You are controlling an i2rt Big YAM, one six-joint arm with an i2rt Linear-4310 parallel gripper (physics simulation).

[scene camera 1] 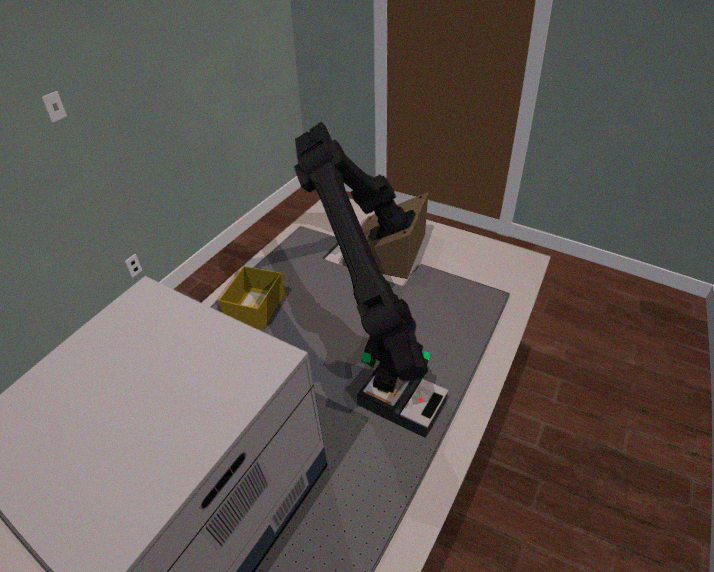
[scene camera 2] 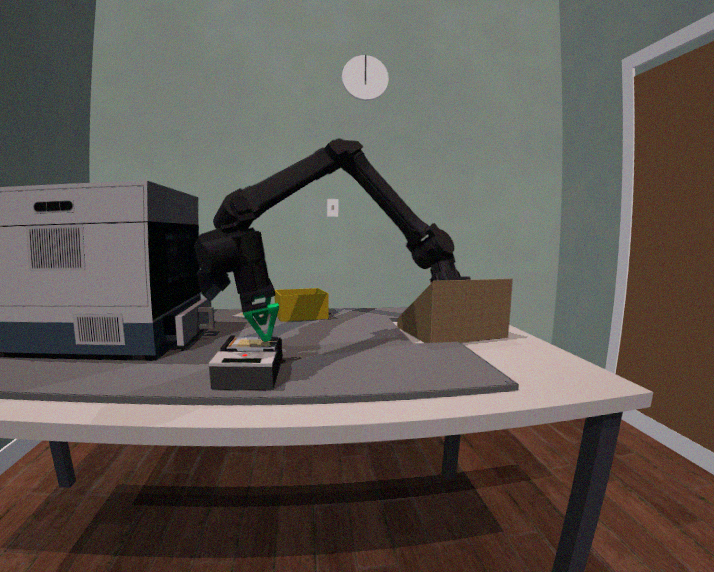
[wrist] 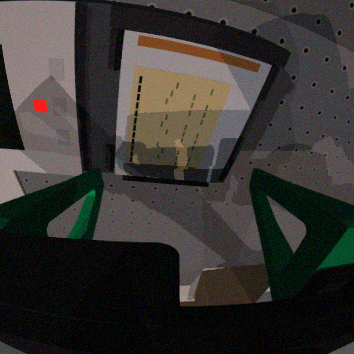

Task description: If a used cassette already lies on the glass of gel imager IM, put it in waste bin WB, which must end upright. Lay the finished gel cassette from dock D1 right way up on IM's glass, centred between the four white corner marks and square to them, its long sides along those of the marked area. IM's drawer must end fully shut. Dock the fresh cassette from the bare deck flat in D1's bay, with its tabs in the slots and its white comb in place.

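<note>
Dock D1 [scene camera 1: 381,407] [scene camera 2: 241,377] [wrist: 94,100] stands on the grey deck. Its bay holds the finished cassette [scene camera 1: 395,395] [scene camera 2: 245,343] [wrist: 180,100], which shows yellow gel and an orange strip. My gripper [scene camera 1: 395,357] [scene camera 2: 266,339] [wrist: 176,176] is open and empty, low at the bay's edge, fingers spread to either side in the wrist view. Yellow bin WB [scene camera 1: 241,309] [scene camera 2: 300,305] is upright with a pale cassette [scene camera 1: 254,299] inside. Imager IM [scene camera 1: 196,381] [scene camera 2: 107,268] has its drawer front [scene camera 2: 189,324] low down; whether it is fully shut is unclear. Its glass is hidden.
The brown wedge base [scene camera 1: 408,256] [scene camera 2: 473,309] [wrist: 230,285] carries the arm at the deck's far end in scene view 1. A pale sliver [scene camera 2: 238,315] shows behind the gripper; I cannot tell whether it is the fresh cassette. The imager rises beside the dock.
</note>
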